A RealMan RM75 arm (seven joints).
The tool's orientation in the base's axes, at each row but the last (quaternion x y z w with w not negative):
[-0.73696, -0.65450, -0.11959, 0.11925]
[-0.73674, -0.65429, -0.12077, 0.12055]
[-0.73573, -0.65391, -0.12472, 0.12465]
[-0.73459, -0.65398, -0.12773, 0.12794]
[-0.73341, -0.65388, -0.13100, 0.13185]
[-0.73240, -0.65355, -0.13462, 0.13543]
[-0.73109, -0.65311, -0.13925, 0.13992]
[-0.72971, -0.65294, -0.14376, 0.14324]
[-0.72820, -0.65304, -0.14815, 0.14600]
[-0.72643, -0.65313, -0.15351, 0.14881]
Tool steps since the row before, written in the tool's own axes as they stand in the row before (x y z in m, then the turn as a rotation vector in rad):
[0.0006, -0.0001, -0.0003, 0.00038, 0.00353, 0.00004]
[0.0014, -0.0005, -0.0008, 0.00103, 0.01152, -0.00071]
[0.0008, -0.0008, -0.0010, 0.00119, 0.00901, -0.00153]
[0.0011, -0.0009, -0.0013, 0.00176, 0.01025, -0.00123]
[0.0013, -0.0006, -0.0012, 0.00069, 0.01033, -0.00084]
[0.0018, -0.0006, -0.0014, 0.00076, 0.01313, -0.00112]
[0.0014, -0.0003, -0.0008, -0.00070, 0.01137, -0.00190]
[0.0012, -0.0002, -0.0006, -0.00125, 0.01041, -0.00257]
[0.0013, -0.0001, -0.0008, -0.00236, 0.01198, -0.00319]
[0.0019, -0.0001, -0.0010, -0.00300, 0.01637, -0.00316]
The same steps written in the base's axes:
[0.0000, 0.0005, 0.0005, 0.00355, -0.00004, 0.00002]
[-0.0004, 0.0011, 0.0012, 0.01155, -0.00060, 0.00079]
[-0.0007, 0.0005, 0.0012, 0.00905, -0.00045, 0.00166]
[-0.0008, 0.0007, 0.0016, 0.01036, 0.00005, 0.00156]
[-0.0005, 0.0008, 0.0016, 0.01032, -0.00081, 0.00081]
[-0.0004, 0.0012, 0.0020, 0.01311, -0.00115, 0.00103]
[-0.0002, 0.0010, 0.0013, 0.01119, -0.00260, 0.00122]
[-0.0001, 0.0009, 0.0010, 0.01016, -0.00327, 0.00164]
[0.0000, 0.0009, 0.0013, 0.01159, -0.00469, 0.00173]
[0.0001, 0.0013, 0.0017, 0.01589, -0.00571, 0.00136]

